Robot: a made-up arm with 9 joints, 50 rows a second.
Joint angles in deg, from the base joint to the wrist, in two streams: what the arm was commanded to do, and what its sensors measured. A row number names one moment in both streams.
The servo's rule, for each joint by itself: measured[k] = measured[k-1] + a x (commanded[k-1-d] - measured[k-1]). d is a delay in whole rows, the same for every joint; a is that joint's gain. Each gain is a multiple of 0.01, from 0.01 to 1. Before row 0 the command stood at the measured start. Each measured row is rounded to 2 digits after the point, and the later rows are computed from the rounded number. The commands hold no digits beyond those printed.
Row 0, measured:
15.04, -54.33, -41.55, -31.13, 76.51, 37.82, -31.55, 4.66, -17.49
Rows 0 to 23, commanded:
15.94, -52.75, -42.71, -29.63, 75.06, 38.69, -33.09, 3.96, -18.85
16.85, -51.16, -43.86, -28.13, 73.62, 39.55, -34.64, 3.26, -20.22
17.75, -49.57, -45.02, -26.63, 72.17, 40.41, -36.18, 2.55, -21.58
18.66, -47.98, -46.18, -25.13, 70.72, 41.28, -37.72, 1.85, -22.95
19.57, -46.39, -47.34, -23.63, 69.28, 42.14, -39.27, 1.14, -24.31
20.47, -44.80, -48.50, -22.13, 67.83, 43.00, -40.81, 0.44, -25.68
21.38, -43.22, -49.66, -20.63, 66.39, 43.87, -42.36, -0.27, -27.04
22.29, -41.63, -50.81, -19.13, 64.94, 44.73, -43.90, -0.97, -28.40
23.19, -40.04, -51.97, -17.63, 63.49, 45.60, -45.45, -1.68, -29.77
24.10, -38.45, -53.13, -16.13, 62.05, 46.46, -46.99, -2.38, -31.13
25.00, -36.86, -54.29, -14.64, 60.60, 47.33, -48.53, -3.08, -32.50
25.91, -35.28, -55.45, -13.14, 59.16, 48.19, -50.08, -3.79, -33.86
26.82, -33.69, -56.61, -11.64, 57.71, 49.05, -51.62, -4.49, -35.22
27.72, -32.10, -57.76, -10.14, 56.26, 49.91, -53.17, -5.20, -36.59
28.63, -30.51, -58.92, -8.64, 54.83, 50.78, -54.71, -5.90, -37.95
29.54, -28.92, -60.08, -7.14, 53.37, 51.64, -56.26, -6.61, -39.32
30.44, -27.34, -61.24, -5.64, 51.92, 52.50, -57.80, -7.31, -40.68
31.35, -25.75, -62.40, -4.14, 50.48, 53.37, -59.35, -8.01, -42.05
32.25, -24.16, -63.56, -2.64, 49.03, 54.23, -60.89, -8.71, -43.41
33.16, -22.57, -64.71, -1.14, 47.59, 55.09, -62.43, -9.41, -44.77
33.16, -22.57, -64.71, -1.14, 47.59, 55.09, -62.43, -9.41, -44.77
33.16, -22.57, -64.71, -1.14, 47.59, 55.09, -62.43, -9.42, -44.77
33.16, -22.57, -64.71, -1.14, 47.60, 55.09, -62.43, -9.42, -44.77
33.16, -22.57, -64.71, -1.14, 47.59, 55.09, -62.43, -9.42, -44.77
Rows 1 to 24, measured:
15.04, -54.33, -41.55, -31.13, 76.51, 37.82, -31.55, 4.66, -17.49
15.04, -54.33, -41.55, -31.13, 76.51, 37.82, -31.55, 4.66, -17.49
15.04, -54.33, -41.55, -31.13, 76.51, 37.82, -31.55, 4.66, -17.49
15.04, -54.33, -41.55, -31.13, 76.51, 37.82, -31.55, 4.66, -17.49
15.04, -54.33, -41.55, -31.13, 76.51, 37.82, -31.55, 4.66, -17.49
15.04, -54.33, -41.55, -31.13, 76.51, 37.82, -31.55, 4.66, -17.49
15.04, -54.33, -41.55, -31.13, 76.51, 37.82, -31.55, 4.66, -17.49
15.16, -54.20, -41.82, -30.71, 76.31, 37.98, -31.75, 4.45, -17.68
15.38, -53.96, -42.29, -29.99, 75.93, 38.26, -32.13, 4.09, -18.04
15.69, -53.61, -42.92, -29.05, 75.40, 38.65, -32.66, 3.63, -18.54
16.08, -53.16, -43.67, -27.95, 74.74, 39.12, -33.32, 3.10, -19.16
16.53, -52.62, -44.51, -26.74, 73.98, 39.66, -34.09, 2.51, -19.88
17.04, -51.99, -45.43, -25.45, 73.12, 40.26, -34.96, 1.89, -20.69
17.60, -51.29, -46.40, -24.10, 72.18, 40.91, -35.92, 1.24, -21.58
18.21, -50.52, -47.41, -22.71, 71.17, 41.60, -36.96, 0.58, -22.53
18.86, -49.68, -48.46, -21.29, 70.09, 42.32, -38.06, -0.10, -23.54
19.54, -48.78, -49.53, -19.85, 68.96, 43.07, -39.22, -0.78, -24.60
20.25, -47.83, -50.62, -18.39, 67.79, 43.84, -40.43, -1.47, -25.71
20.99, -46.83, -51.73, -16.92, 66.58, 44.62, -41.68, -2.17, -26.85
21.75, -45.78, -52.85, -15.44, 65.34, 45.42, -42.97, -2.87, -28.02
22.53, -44.69, -53.98, -13.96, 64.07, 46.23, -44.30, -3.57, -29.22
23.32, -43.56, -55.12, -12.47, 62.78, 47.05, -45.65, -4.27, -30.44
24.13, -42.39, -56.26, -10.98, 61.46, 47.88, -47.03, -4.97, -31.68
24.95, -41.19, -57.41, -9.48, 60.12, 48.71, -48.43, -5.67, -32.94
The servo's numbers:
d 7
a 0.13 0.08 0.23 0.28 0.14 0.18 0.13 0.30 0.14

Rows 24 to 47, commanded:
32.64, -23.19, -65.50, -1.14, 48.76, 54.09, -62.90, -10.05, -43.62
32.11, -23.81, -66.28, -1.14, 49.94, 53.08, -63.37, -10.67, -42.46
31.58, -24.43, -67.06, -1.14, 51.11, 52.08, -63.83, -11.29, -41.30
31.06, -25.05, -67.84, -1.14, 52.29, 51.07, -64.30, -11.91, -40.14
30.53, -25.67, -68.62, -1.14, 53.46, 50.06, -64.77, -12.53, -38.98
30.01, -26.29, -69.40, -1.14, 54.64, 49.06, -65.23, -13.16, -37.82
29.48, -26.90, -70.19, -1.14, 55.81, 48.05, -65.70, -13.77, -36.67
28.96, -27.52, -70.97, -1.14, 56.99, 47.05, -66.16, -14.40, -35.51
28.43, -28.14, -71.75, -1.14, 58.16, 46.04, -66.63, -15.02, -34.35
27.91, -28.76, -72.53, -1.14, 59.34, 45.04, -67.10, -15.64, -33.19
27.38, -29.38, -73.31, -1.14, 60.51, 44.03, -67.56, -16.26, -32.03
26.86, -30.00, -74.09, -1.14, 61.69, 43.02, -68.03, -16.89, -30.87
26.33, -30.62, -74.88, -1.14, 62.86, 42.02, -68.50, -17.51, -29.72
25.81, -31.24, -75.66, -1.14, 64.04, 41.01, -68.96, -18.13, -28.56
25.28, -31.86, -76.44, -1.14, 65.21, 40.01, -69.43, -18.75, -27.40
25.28, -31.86, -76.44, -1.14, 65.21, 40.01, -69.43, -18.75, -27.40
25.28, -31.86, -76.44, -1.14, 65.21, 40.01, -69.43, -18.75, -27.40
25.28, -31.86, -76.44, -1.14, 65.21, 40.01, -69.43, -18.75, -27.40
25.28, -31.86, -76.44, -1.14, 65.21, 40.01, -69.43, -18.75, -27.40
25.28, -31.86, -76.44, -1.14, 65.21, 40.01, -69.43, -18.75, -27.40
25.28, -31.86, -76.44, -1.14, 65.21, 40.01, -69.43, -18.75, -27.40
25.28, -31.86, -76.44, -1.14, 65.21, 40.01, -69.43, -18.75, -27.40
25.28, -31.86, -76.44, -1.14, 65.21, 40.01, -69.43, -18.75, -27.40
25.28, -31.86, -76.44, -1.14, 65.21, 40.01, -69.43, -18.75, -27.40
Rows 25 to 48, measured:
25.78, -39.95, -58.56, -7.98, 58.77, 49.55, -49.85, -6.37, -34.22
26.62, -38.69, -59.71, -6.48, 57.41, 50.39, -51.29, -7.07, -35.51
27.47, -37.40, -60.86, -4.98, 56.04, 51.24, -52.74, -7.77, -36.81
28.21, -36.21, -61.75, -3.90, 54.86, 51.93, -54.00, -8.26, -37.92
28.85, -35.12, -62.43, -3.13, 53.84, 52.50, -55.10, -8.61, -38.88
29.41, -34.12, -62.95, -2.57, 52.97, 52.97, -56.05, -8.85, -39.70
29.90, -33.20, -63.35, -2.17, 52.22, 53.35, -56.88, -9.02, -40.41
30.26, -32.40, -63.84, -1.88, 51.74, 53.48, -57.66, -9.33, -40.86
30.50, -31.71, -64.40, -1.67, 51.49, 53.41, -58.40, -9.73, -41.08
30.64, -31.13, -65.01, -1.52, 51.44, 53.17, -59.11, -10.20, -41.11
30.69, -30.64, -65.66, -1.41, 51.56, 52.79, -59.78, -10.71, -40.97
30.67, -30.24, -66.34, -1.33, 51.83, 52.30, -60.43, -11.26, -40.69
30.58, -29.92, -67.04, -1.28, 52.22, 51.72, -61.05, -11.83, -40.29
30.44, -29.68, -67.76, -1.24, 52.72, 51.06, -61.65, -12.41, -39.78
30.25, -29.51, -68.50, -1.21, 53.32, 50.34, -62.24, -13.01, -39.18
30.01, -29.40, -69.25, -1.19, 54.00, 49.57, -62.81, -13.61, -38.50
29.74, -29.35, -70.00, -1.18, 54.75, 48.75, -63.37, -14.22, -37.76
29.43, -29.35, -70.76, -1.17, 55.56, 47.90, -63.91, -14.83, -36.96
29.10, -29.40, -71.53, -1.16, 56.42, 47.02, -64.45, -15.45, -36.11
28.74, -29.50, -72.30, -1.15, 57.32, 46.12, -64.98, -16.07, -35.22
28.36, -29.64, -73.07, -1.15, 58.26, 45.20, -65.50, -16.69, -34.29
27.96, -29.82, -73.85, -1.15, 59.23, 44.27, -66.01, -17.31, -33.33
27.61, -29.98, -74.45, -1.15, 60.07, 43.50, -66.45, -17.74, -32.50
27.31, -30.13, -74.91, -1.15, 60.79, 42.87, -66.84, -18.04, -31.79

